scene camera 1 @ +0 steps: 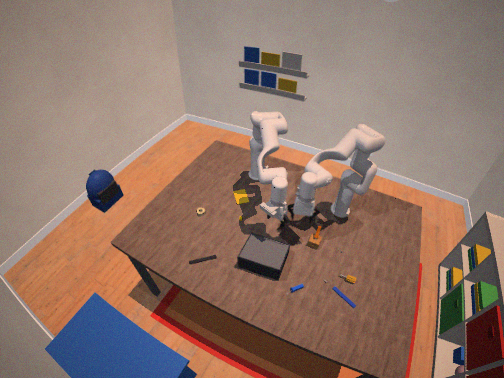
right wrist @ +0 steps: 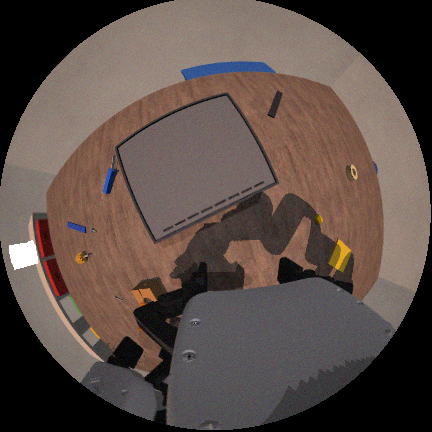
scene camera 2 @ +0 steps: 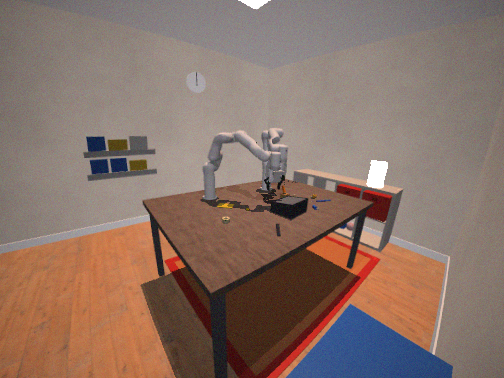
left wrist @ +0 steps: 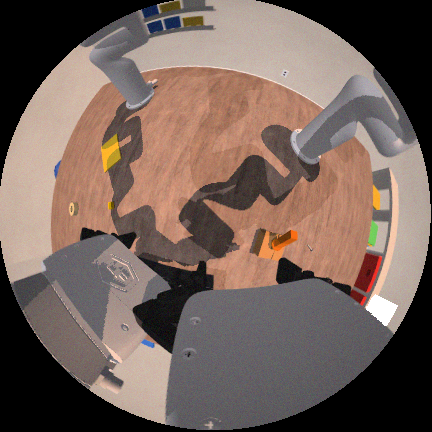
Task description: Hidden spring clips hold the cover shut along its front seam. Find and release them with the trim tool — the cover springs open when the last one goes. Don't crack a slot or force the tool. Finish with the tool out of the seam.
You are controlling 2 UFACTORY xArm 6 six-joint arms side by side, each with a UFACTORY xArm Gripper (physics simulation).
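Places are measured from the left arm's base along level axes (x ahead, y left, z up), in metres.
Where they show: left gripper, fingertip midpoint: (scene camera 1: 301,219) (right wrist: 154,339) (scene camera 2: 280,181) (left wrist: 243,271); right gripper, fingertip midpoint: (scene camera 1: 275,222) (right wrist: 244,272) (scene camera 2: 273,189) (left wrist: 152,257); left arm's base, origin of the base link: (scene camera 1: 340,210) (scene camera 2: 266,188) (left wrist: 305,146); right arm's base, origin of the base link: (scene camera 1: 257,174) (scene camera 2: 210,197) (left wrist: 139,97).
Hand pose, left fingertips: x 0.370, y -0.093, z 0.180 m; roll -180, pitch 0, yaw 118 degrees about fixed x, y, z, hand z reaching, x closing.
Observation:
Things, the pixels of their centre, and the offset from my left fingertips. Level surfaces: height alone.
- dark box with the grey cover, body centre: (right wrist: 192,164) (scene camera 1: 264,254) (scene camera 2: 289,204) 0.060 m right, 0.223 m ahead, 0.127 m down
- orange tool, body centre: (left wrist: 279,242) (scene camera 1: 316,234) (scene camera 2: 284,191) 0.090 m left, 0.053 m back, 0.114 m down
- orange block, body centre: (left wrist: 269,244) (right wrist: 149,294) (scene camera 1: 314,241) 0.093 m left, 0.040 m back, 0.158 m down
- black bar, body centre: (right wrist: 275,102) (scene camera 1: 202,259) (scene camera 2: 278,229) 0.308 m right, 0.438 m ahead, 0.178 m down
- tape ring, body centre: (right wrist: 351,172) (left wrist: 73,208) 0.561 m right, 0.214 m ahead, 0.168 m down
- yellow pad, body centre: (right wrist: 340,256) (left wrist: 109,151) (scene camera 1: 241,196) 0.469 m right, 0.052 m back, 0.177 m down
- blue-handled tool, body centre: (right wrist: 110,173) (scene camera 1: 294,289) 0.167 m left, 0.270 m ahead, 0.168 m down
- blue bar, body centre: (right wrist: 75,226) (scene camera 1: 344,297) 0.396 m left, 0.149 m ahead, 0.177 m down
- yellow-handled screwdriver, body centre: (right wrist: 82,256) (scene camera 1: 347,277) 0.358 m left, 0.047 m ahead, 0.164 m down
- table, its level: 0.180 m down
The dark box with the grey cover (scene camera 1: 265,251) (scene camera 2: 289,205) (right wrist: 195,160) stands on the table, cover down. A row of dark slots (right wrist: 215,206) runs along one cover edge in the right wrist view. An orange tool (scene camera 1: 318,231) (scene camera 2: 284,190) (left wrist: 284,240) stands upright in an orange block (scene camera 1: 314,242) (left wrist: 265,251) (right wrist: 144,295). My left gripper (scene camera 1: 303,216) (left wrist: 243,271) is open and empty, above the table near the orange block. My right gripper (scene camera 1: 281,220) (right wrist: 244,272) is open and empty, close beside the left one, above the table on the slotted side of the box.
A black bar (scene camera 1: 202,259) (scene camera 2: 278,230) (right wrist: 275,104), a tape ring (right wrist: 349,172), a yellow pad (scene camera 1: 241,196) (left wrist: 111,153), a blue-handled tool (scene camera 1: 297,288) (right wrist: 109,181), a blue bar (scene camera 1: 344,297) and a yellow-handled screwdriver (scene camera 1: 351,279) lie on the table (scene camera 1: 165,225).

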